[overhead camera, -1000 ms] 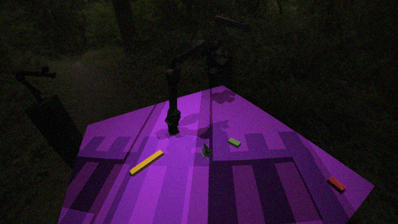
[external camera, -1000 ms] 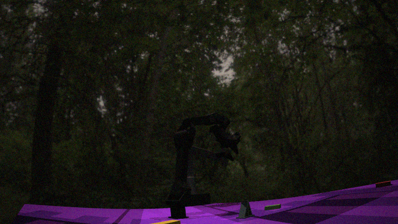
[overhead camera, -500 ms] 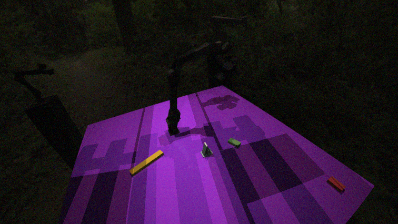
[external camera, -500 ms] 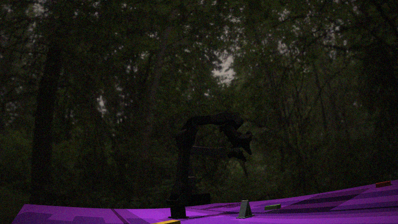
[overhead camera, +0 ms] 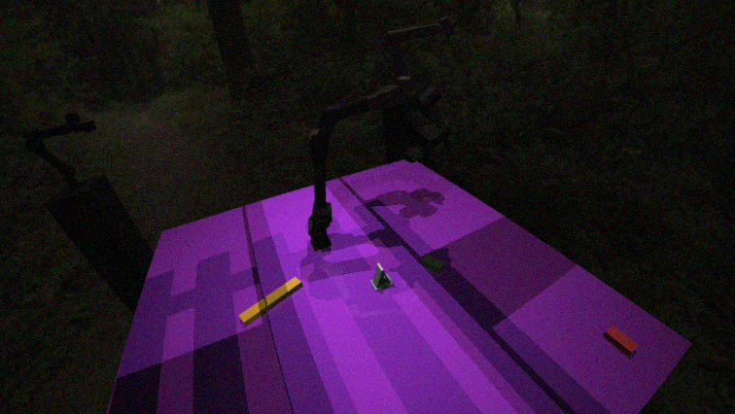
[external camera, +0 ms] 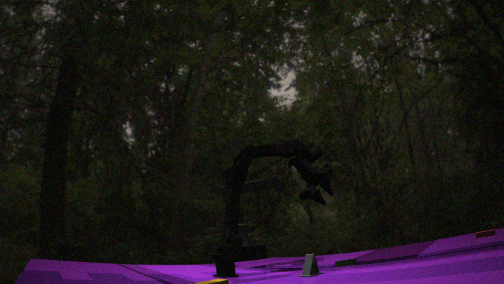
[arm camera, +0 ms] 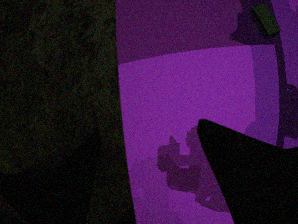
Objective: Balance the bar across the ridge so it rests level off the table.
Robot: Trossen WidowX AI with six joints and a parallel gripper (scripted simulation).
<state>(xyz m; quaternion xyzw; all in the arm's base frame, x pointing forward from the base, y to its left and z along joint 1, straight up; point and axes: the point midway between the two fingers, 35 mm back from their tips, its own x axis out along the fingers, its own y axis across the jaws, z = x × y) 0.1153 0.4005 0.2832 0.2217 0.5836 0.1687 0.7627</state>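
Right now the yellow bar is 620 mm to the right of my gripper tip, 250 mm below it and 60 mm ahead of it. Also, from my gripper tip: red block 620 mm ahead, 250 mm below, 80 mm to the left; then green block 250 mm below, 160 mm ahead, 150 mm to the right.
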